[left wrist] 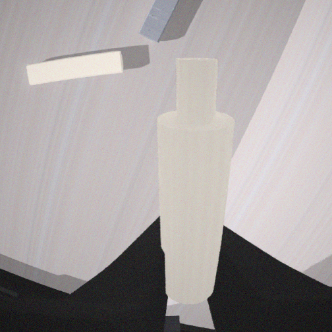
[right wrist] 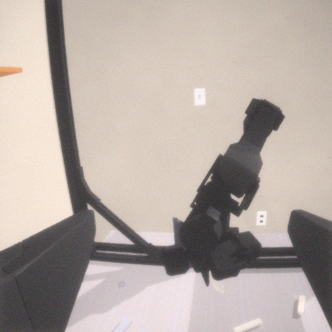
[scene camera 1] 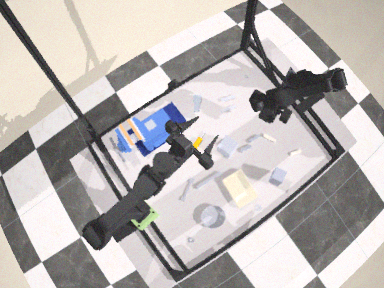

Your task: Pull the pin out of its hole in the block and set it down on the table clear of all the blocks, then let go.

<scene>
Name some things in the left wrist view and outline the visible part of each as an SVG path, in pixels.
My left gripper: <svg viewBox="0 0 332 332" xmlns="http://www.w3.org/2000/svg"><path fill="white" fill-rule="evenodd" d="M223 225L213 292L207 298L215 332L332 332L332 287L280 262ZM160 218L157 217L107 267L63 298L41 299L0 296L0 332L163 332L168 296L165 293L165 254L161 248Z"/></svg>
A cream pin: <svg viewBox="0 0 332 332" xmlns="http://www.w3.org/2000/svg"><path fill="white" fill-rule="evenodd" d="M183 57L176 58L176 110L167 111L157 117L159 218L161 248L165 254L165 293L176 302L196 304L206 300L211 295L215 283L227 200L235 120L230 115L215 111L217 59Z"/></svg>
</scene>
